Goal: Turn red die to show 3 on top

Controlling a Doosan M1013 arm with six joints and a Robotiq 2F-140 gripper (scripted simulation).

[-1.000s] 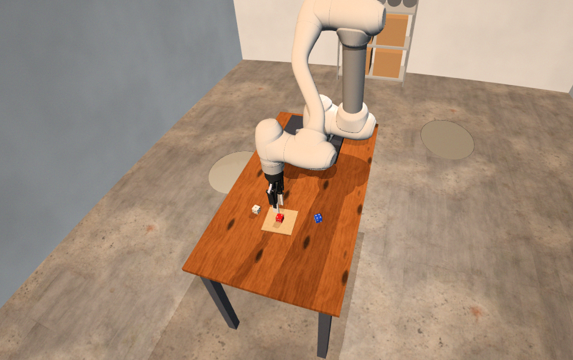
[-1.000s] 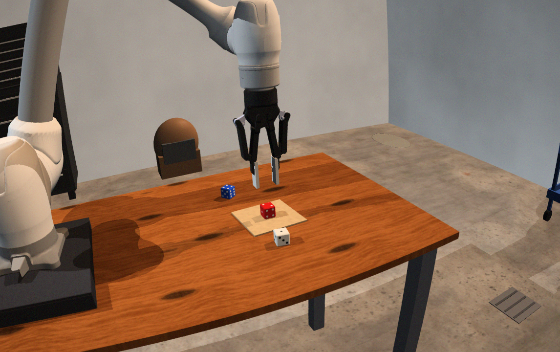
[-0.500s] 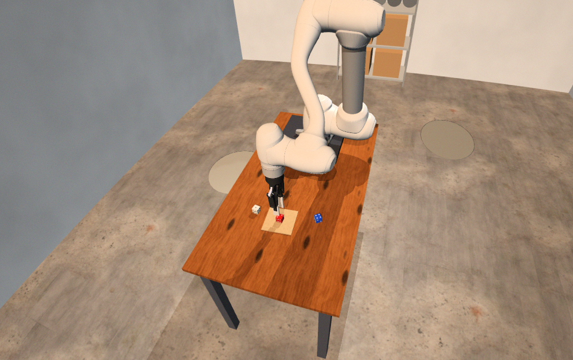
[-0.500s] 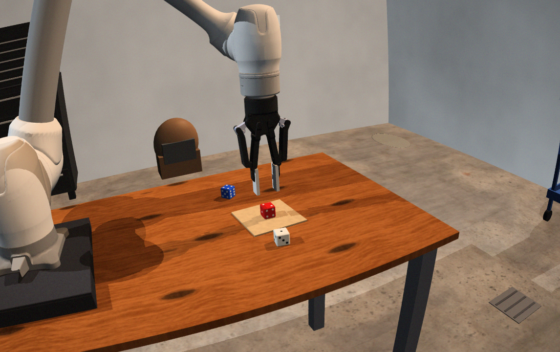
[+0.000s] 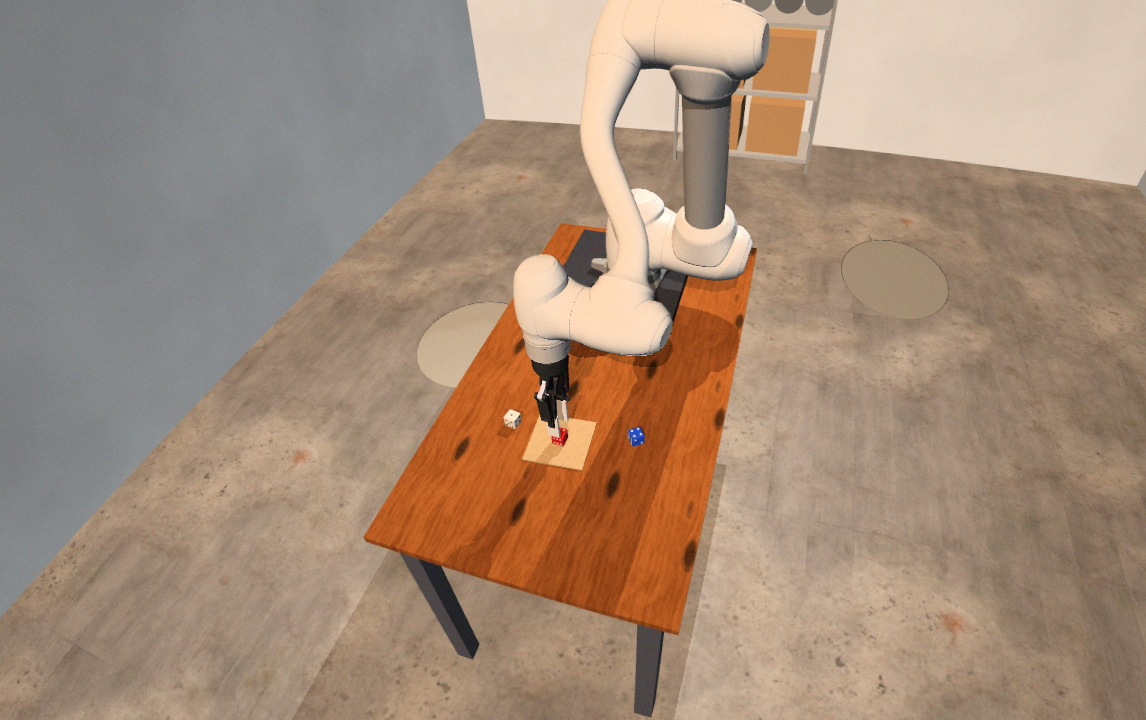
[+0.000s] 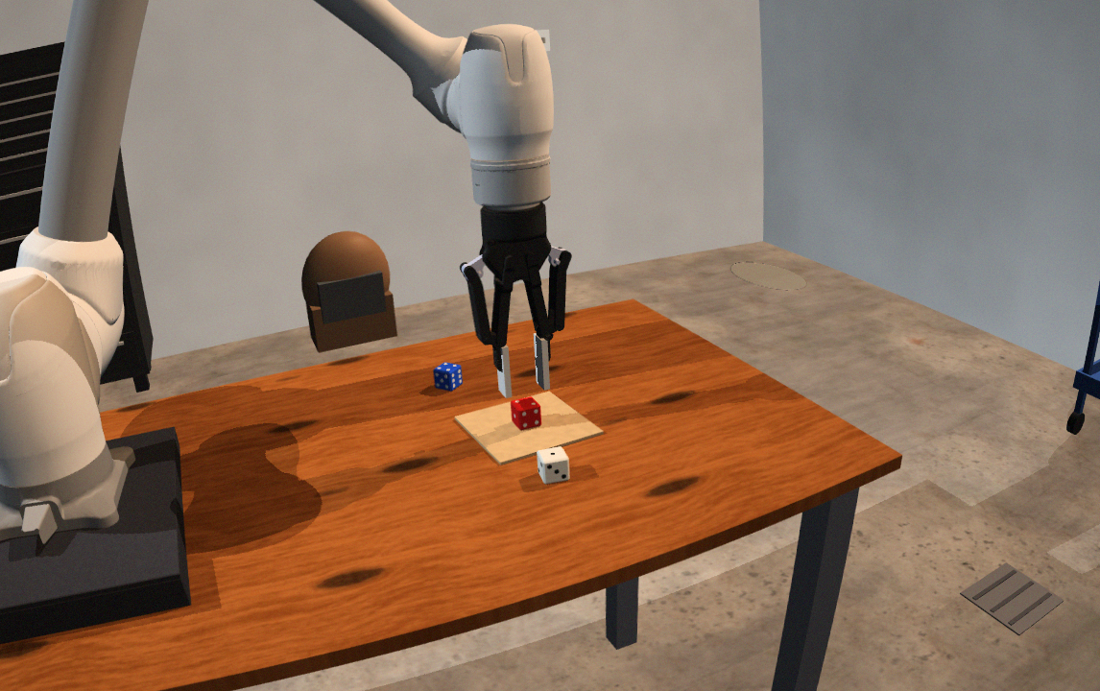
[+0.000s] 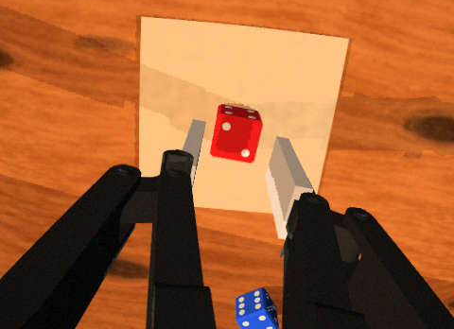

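The red die is 6 cm below my hand. Also, from my hand: tan mat 8 cm below; white die 13 cm to the right, 7 cm below, 1 cm behind; blue die 16 cm to the left, 7 cm below, 7 cm behind.
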